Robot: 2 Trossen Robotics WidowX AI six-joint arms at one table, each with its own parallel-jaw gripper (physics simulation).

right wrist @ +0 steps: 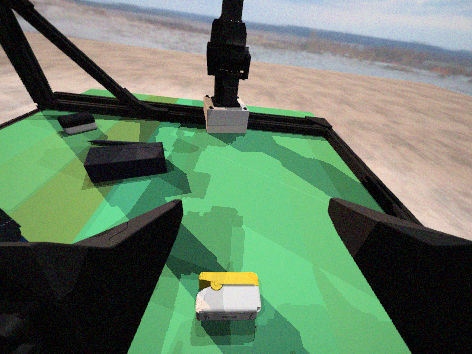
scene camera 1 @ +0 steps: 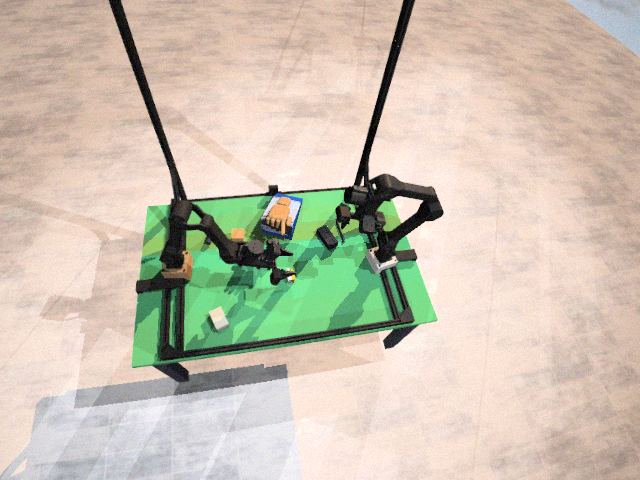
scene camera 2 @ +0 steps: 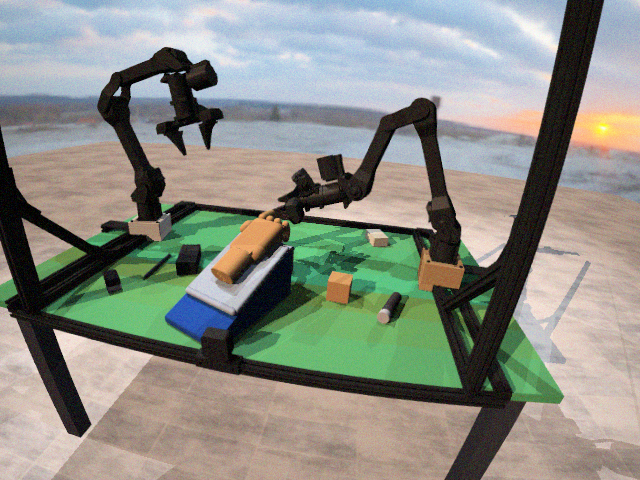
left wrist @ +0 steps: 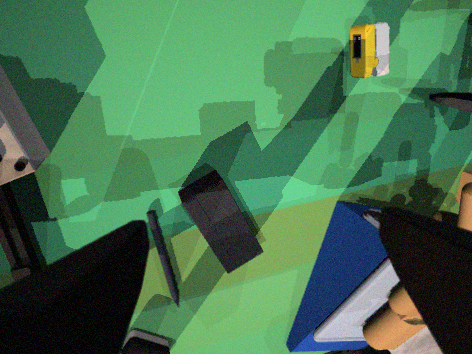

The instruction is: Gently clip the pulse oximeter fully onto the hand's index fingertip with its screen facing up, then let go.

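Frame: origin at the left arm's base, x right, y ahead, z up, level; centimetres.
Where they show: left gripper, fingertip midpoint: (scene camera 1: 350, 229) (scene camera 2: 196, 152) (left wrist: 264, 227); right gripper, fingertip midpoint: (right wrist: 255, 205) (scene camera 1: 294, 263) (scene camera 2: 273, 206) (left wrist: 442, 43); left arm's base at its link origin: (right wrist: 225, 102) (scene camera 1: 383, 255) (scene camera 2: 149, 217); right arm's base at its link origin: (scene camera 1: 175, 261) (scene camera 2: 442, 257).
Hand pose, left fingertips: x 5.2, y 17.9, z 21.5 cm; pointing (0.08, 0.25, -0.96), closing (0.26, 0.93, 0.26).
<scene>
Things, the pixels of their top centre, and the offset from my left fingertips.
- yellow-and-white pulse oximeter at its top centre: (right wrist: 229, 288) (left wrist: 378, 50) (scene camera 1: 290, 273) dx +1.6, dy +23.0, dz -24.2 cm
- black box at its top centre: (left wrist: 225, 229) (right wrist: 127, 151) (scene camera 2: 188, 252) (scene camera 1: 327, 235) dx +14.1, dy +0.4, dz -23.9 cm
- dark pen at its top centre: (left wrist: 165, 265) (right wrist: 124, 141) (scene camera 2: 156, 264) dx +16.7, dy -7.6, dz -26.5 cm
- orange cube at its top centre: (scene camera 2: 340, 277) (scene camera 1: 237, 233) dx +27.2, dy +38.6, dz -22.4 cm
- dark cylinder at its top centre: (scene camera 2: 391, 301) dx +33.2, dy +49.2, dz -24.7 cm
- pale block at its top centre: (scene camera 2: 377, 233) (scene camera 1: 218, 317) dx -6.8, dy +55.8, dz -24.4 cm
The yellow-and-white pulse oximeter (scene camera 1: 292, 275) (left wrist: 370, 50) (right wrist: 229, 297) lies on the green table, its dark screen on the yellow part visible in the left wrist view. The orange hand (scene camera 1: 280, 209) (scene camera 2: 258, 237) rests on a blue-and-white wedge (scene camera 2: 199, 315) (left wrist: 320, 290), with one finger extended past the curled others. My right gripper (scene camera 1: 293, 263) (right wrist: 255, 205) is open and empty, tilted low, its fingertips above and beyond the oximeter in its wrist view. My left gripper (scene camera 2: 196, 151) (left wrist: 264, 227) is open and empty, high above the table on its own side.
A black box (scene camera 1: 327, 237) (scene camera 2: 188, 259) (left wrist: 220, 222) (right wrist: 125, 162) and a dark pen (scene camera 2: 156, 266) (left wrist: 163, 257) lie between the wedge and the left arm's base. An orange cube (scene camera 1: 237, 235) (scene camera 2: 339, 287), a dark cylinder (scene camera 2: 390, 304) and a pale block (scene camera 1: 218, 318) (scene camera 2: 377, 237) lie on the right arm's side.
</scene>
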